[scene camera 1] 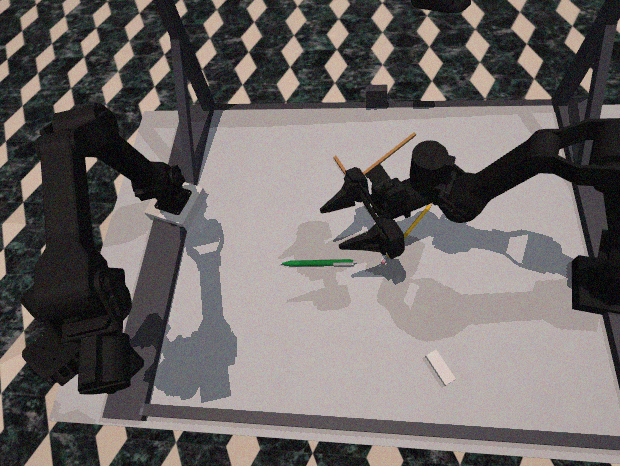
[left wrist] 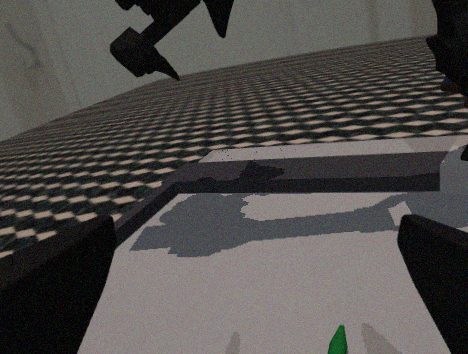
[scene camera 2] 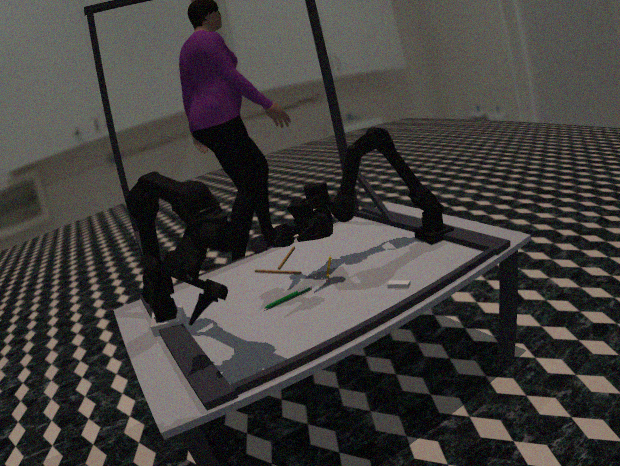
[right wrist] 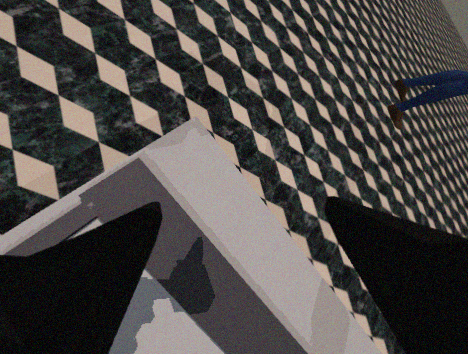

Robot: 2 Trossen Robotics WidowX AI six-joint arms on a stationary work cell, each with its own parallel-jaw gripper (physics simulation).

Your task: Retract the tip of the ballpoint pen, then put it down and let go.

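Frame: origin at the left arm's base, x ahead, y left, z up, level; centimetres.
Seen in the pictures: left gripper, fingertip midpoint: (scene camera 1: 329, 228) (left wrist: 259, 230) (scene camera 2: 285, 243); right gripper, fingertip midpoint: (left wrist: 200, 57) (scene camera 2: 170, 316) (right wrist: 243, 207); left arm's base, origin of the base link: (scene camera 1: 608, 284) (scene camera 2: 433, 228); right arm's base, origin of the base link: (scene camera 1: 173, 199) (scene camera 2: 166, 315).
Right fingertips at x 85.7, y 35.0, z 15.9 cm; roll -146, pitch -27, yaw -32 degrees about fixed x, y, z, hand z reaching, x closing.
Pixels of each thing's top centre, then the offset from my right fingertips to it.
- green ballpoint pen, middle of its top: (scene camera 1: 318, 261) (scene camera 2: 287, 294) dx -31.5, dy -29.2, dz -17.5 cm
- yellow pencil, middle of its top: (scene camera 1: 409, 230) (scene camera 2: 328, 265) dx -48.6, dy -40.3, dz -18.1 cm
- white block, middle of its top: (scene camera 1: 440, 366) (scene camera 2: 398, 282) dx -58.1, dy -13.7, dz -17.8 cm
The green ballpoint pen (scene camera 1: 318, 263) (scene camera 2: 287, 298) (left wrist: 338, 341) lies flat on the table. In scene camera 1 its pointed end faces left and its silver clip and button end face right; whether the writing tip is out is too small to tell. My left gripper (scene camera 1: 331, 228) (left wrist: 259, 230) is open and empty, above the table and a little beyond the pen in scene camera 1. The pen's green end shows low between its fingers in the left wrist view. My right gripper (right wrist: 243, 207) is open and empty near the table's left side, well away from the pen; its fingers are not clear in scene camera 1.
Two orange-brown sticks (scene camera 1: 390, 152) (scene camera 2: 277, 272) lie beyond the pen, partly behind my left gripper in scene camera 1. A yellow pencil (scene camera 1: 418, 220) (scene camera 2: 329, 267) lies under the left arm. A white block (scene camera 1: 440, 368) (scene camera 2: 398, 284) lies nearer the front. Dark frame rails edge the table.
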